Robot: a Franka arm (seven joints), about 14 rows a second.
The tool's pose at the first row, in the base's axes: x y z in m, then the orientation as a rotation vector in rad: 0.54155 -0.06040 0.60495 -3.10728 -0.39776 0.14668
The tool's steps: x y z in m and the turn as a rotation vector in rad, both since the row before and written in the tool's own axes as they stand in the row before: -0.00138 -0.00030 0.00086 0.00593 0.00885 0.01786; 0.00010 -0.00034 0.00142 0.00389 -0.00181 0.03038; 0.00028 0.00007 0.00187 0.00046 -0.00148 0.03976; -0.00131 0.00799 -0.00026 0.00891 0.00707 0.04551; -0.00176 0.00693 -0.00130 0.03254 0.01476 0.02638
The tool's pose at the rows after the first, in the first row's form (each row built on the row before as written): 0.54006 -0.06046 0.60423 -3.10521 -0.36880 0.13392; 0.53996 -0.06010 0.60281 -3.10798 -0.32111 0.13761; 0.54008 -0.06010 0.60092 -3.11507 -0.25937 0.14046; 0.54013 -0.06820 0.60114 -3.11323 -0.18729 0.13071; 0.53932 -0.07531 0.60241 -3.08412 -0.14238 0.11005
